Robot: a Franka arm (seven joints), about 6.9 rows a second.
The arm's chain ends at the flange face. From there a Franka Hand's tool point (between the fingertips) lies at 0.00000 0.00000 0.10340 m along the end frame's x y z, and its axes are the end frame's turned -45 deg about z.
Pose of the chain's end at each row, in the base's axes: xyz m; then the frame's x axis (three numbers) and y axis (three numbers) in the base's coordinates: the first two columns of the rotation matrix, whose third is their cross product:
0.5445 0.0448 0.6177 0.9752 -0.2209 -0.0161 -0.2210 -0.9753 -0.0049
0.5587 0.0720 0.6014 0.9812 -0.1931 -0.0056 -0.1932 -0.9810 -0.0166
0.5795 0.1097 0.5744 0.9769 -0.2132 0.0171 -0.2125 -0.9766 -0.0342
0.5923 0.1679 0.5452 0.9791 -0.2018 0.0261 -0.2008 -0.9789 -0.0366
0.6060 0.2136 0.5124 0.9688 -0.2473 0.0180 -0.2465 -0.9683 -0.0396
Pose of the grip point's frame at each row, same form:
0.5430 0.0457 0.5143 0.8458 0.5334 -0.0079 0.5333 -0.8458 -0.0148
0.5585 0.0738 0.4980 0.8304 0.5571 0.0078 0.5572 -0.8302 -0.0157
0.5820 0.1128 0.4711 0.8410 0.5398 0.0363 0.5405 -0.8413 -0.0121
0.5957 0.1711 0.4419 0.8343 0.5495 0.0443 0.5503 -0.8349 -0.0074
0.6088 0.2171 0.4091 0.8593 0.5098 0.0407 0.5107 -0.8596 -0.0153

